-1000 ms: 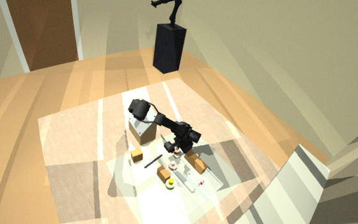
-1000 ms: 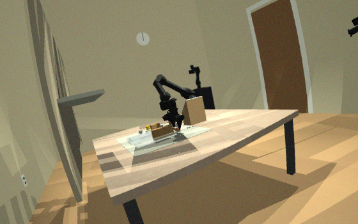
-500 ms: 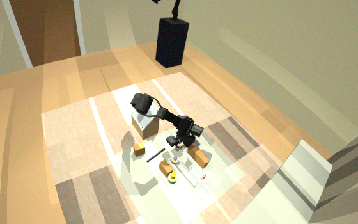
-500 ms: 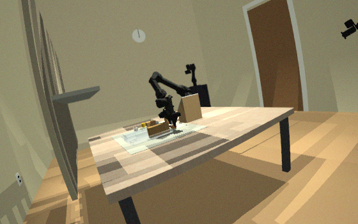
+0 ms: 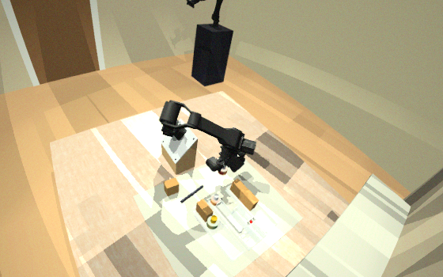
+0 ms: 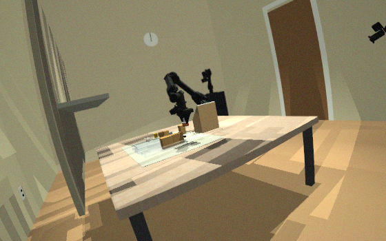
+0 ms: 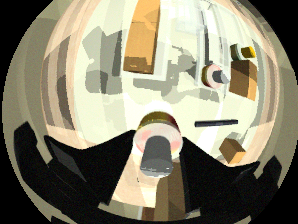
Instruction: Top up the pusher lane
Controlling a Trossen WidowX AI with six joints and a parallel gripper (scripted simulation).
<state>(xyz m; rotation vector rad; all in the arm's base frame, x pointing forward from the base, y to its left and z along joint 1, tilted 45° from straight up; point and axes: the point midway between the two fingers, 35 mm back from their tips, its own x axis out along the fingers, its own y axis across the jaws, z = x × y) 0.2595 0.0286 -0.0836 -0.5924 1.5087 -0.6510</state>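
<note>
Right now the thin dark rod is 2 cm behind my gripper tip, 15 cm to the right of it and 11 cm below it. The rest, counted from my gripper tip: clear sprung lane (23 cm ahead, 7 cm to the right, 9 cm below).
</note>
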